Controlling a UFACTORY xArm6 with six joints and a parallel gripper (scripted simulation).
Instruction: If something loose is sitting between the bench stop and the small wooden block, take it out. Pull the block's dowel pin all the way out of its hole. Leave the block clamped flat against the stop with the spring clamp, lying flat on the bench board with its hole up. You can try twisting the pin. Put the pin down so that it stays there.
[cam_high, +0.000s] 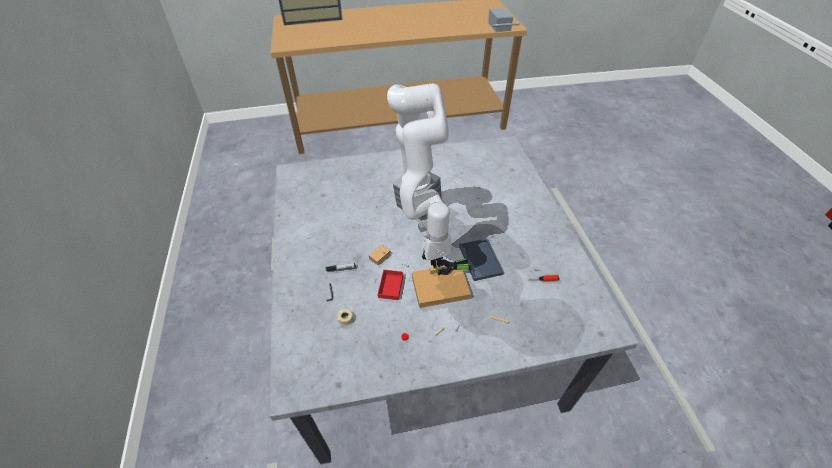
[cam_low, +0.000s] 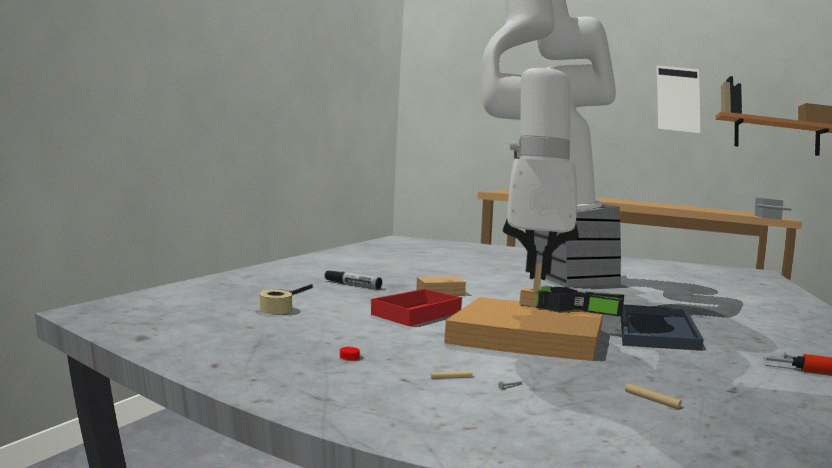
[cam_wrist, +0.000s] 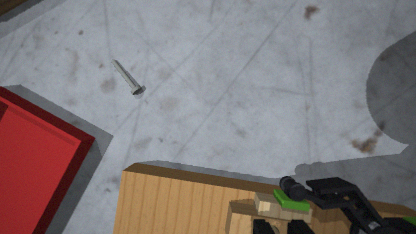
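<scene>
Now: the dowel pin 2 cm below my hand. From my hand the other things lie so: red tray (4 cm ahead, 18 cm to the right, 9 cm below); bench board (5 cm ahead, 1 cm to the left, 7 cm below); wooden block (5 cm below).
</scene>
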